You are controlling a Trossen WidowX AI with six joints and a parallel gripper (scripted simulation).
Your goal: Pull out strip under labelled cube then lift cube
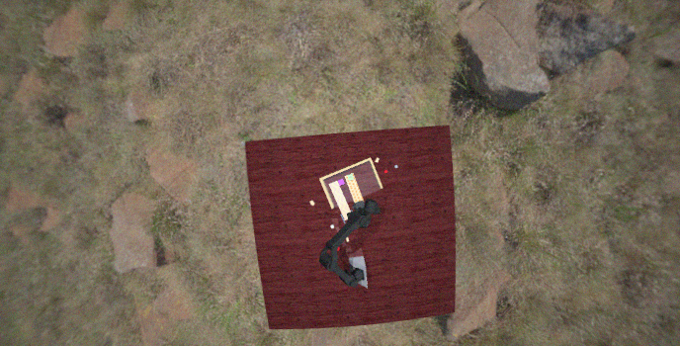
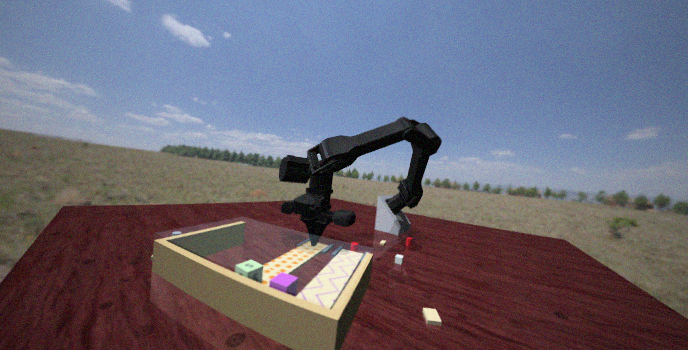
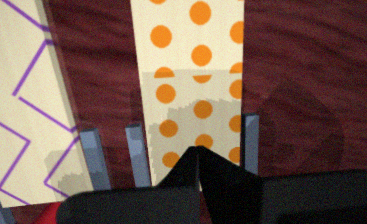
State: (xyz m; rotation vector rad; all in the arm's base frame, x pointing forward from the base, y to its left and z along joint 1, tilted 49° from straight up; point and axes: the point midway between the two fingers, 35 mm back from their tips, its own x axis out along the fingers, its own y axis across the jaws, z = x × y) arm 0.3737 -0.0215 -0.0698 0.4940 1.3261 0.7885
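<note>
The orange-dotted cream strip lies 10 cm ahead of my gripper tip and 2 cm to the left of it. Also, from my gripper tip: white cube: 19 cm to the left, 8 cm behind; grey disc: 24 cm to the right, 23 cm ahead; tan block: 30 cm to the left, 8 cm ahead.
</note>
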